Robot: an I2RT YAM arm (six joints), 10 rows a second.
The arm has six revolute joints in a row. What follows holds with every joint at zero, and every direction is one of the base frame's. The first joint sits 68 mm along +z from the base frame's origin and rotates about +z. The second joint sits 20 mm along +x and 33.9 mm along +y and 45.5 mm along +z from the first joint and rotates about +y. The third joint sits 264 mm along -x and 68.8 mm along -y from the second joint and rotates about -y. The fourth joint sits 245 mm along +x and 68.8 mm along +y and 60 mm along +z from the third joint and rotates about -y. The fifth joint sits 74 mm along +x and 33.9 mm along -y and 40.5 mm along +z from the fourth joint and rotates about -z. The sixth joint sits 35.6 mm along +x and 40.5 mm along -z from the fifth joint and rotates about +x. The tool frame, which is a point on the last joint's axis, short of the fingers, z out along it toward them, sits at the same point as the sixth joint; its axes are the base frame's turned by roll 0, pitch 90 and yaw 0 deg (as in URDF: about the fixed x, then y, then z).
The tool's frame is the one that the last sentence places.
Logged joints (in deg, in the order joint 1, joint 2, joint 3, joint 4, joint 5, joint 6), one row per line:
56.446, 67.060, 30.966, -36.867, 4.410, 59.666
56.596, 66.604, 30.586, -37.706, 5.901, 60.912
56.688, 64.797, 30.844, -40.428, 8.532, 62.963
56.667, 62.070, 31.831, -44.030, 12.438, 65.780
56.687, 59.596, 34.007, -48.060, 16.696, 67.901
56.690, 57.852, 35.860, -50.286, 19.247, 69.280
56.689, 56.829, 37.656, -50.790, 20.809, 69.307
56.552, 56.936, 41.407, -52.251, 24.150, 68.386
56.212, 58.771, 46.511, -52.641, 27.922, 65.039
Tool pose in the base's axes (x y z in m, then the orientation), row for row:
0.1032, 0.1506, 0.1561, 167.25, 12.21, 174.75
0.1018, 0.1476, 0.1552, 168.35, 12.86, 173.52
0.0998, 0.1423, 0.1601, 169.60, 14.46, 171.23
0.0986, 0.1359, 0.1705, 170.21, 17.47, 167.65
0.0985, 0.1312, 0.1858, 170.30, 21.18, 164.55
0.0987, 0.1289, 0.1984, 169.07, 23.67, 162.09
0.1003, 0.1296, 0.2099, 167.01, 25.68, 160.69
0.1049, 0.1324, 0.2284, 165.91, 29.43, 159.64
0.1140, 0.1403, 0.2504, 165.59, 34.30, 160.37
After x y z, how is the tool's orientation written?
As angles about the fixed x, y, z axes (roll, pitch, yaw), in degrees.
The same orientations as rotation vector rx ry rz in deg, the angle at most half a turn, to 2 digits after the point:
5.63, 166.26, 17.75
7.47, 165.65, 15.83
10.67, 163.96, 13.31
15.24, 160.54, 11.06
18.69, 156.40, 9.28
21.02, 153.30, 9.57
21.63, 150.72, 11.26
21.47, 146.80, 11.15
18.95, 142.41, 10.33

